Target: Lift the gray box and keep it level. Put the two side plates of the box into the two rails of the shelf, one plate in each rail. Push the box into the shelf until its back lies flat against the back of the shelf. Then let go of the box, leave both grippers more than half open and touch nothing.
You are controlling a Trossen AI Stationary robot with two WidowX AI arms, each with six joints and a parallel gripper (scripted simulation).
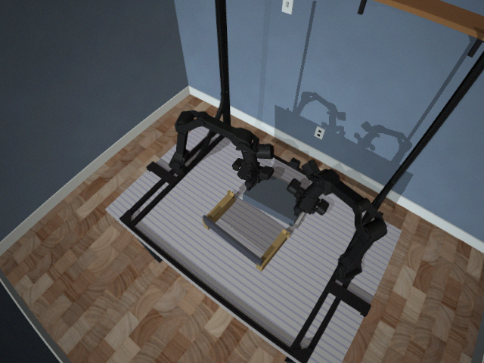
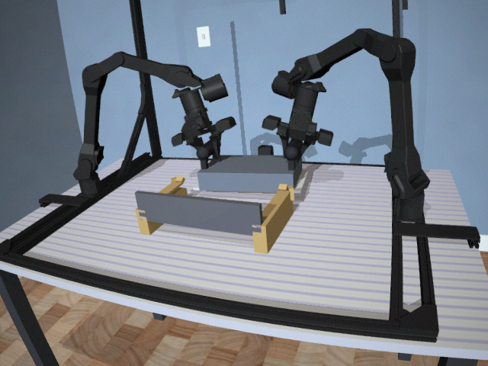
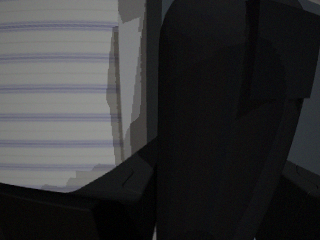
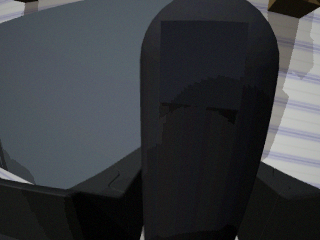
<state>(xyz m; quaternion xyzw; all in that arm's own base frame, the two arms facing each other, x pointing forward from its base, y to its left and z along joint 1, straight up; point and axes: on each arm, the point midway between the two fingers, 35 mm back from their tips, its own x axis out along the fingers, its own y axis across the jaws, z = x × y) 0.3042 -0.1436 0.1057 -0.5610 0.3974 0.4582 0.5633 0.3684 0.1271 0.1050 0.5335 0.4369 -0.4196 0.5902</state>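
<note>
Right now my left hand is 120 mm to the left of the gray box, 50 mm above it and 10 mm short of it. Also, from my left hand: gray back plate: 310 mm ahead, 150 mm to the right, 50 mm below.
The gray box lies 10 mm behind my right hand, 120 mm to the left of it and 50 mm below it. The rest, counted from my right hand: gray back plate (290 mm ahead, 90 mm to the left, 50 mm below).
</note>
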